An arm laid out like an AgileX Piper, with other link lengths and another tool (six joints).
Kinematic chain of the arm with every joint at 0, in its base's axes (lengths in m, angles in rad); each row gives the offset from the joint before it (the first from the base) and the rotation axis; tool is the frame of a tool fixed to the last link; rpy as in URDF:
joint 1: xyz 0 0 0.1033 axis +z
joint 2: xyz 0 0 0 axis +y
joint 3: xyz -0.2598 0 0.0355 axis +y
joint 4: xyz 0.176 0 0.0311 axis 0.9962 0 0.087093
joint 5: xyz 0 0 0 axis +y
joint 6: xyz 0.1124 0 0.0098 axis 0.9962 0 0.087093
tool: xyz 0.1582 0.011 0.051 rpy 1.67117 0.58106 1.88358
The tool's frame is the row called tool.
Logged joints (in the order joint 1, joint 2, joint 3, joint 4, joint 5, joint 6), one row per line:
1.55 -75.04 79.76 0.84 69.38 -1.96
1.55 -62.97 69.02 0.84 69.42 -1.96
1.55 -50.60 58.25 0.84 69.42 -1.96
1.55 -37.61 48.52 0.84 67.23 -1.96
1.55 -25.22 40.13 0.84 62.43 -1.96
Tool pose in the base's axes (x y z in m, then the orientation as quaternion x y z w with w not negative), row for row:
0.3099 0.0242 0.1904 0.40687 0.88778 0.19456 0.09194
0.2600 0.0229 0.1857 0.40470 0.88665 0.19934 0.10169
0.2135 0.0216 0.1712 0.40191 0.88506 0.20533 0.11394
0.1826 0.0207 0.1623 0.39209 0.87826 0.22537 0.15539
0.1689 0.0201 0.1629 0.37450 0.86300 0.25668 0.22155
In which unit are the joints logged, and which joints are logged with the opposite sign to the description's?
The joints are logged in degrees. Opposite sign: joint 2, joint 3.
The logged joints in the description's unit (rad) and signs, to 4 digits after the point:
0.0271 1.3097 -1.3921 0.0147 1.2109 -0.0342
0.0271 1.0990 -1.2046 0.0147 1.2116 -0.0342
0.0271 0.8831 -1.0167 0.0147 1.2116 -0.0342
0.0271 0.6564 -0.8468 0.0147 1.1734 -0.0342
0.0271 0.4402 -0.7004 0.0147 1.0896 -0.0342

